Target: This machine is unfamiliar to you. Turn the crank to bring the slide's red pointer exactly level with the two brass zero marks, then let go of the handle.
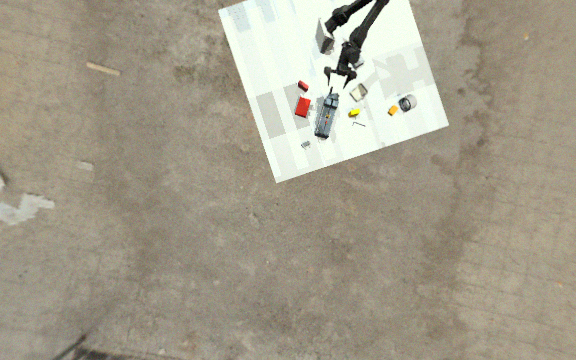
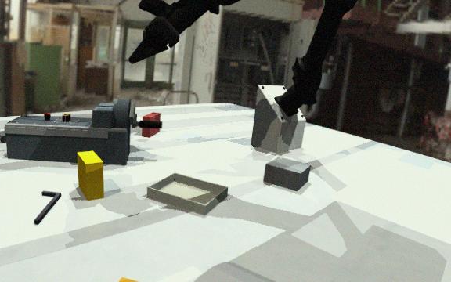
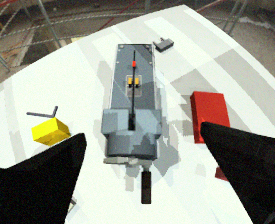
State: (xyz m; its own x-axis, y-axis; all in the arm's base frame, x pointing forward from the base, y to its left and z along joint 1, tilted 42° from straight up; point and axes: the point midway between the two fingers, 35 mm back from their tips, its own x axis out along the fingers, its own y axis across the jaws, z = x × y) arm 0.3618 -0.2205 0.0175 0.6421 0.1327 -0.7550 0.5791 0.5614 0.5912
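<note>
Now: the dark crank handle 130 mm below my gripper tip, 50 mm behind it and 30 mm to the left of it. The rest, counted from my gripper tip: flat red block 190 mm below, 180 mm to the right, 50 mm behind; then red pointer 140 mm ahead, 120 mm below, 110 mm to the right; then yellow block 170 mm below, 160 mm ahead, 120 mm to the left.
</note>
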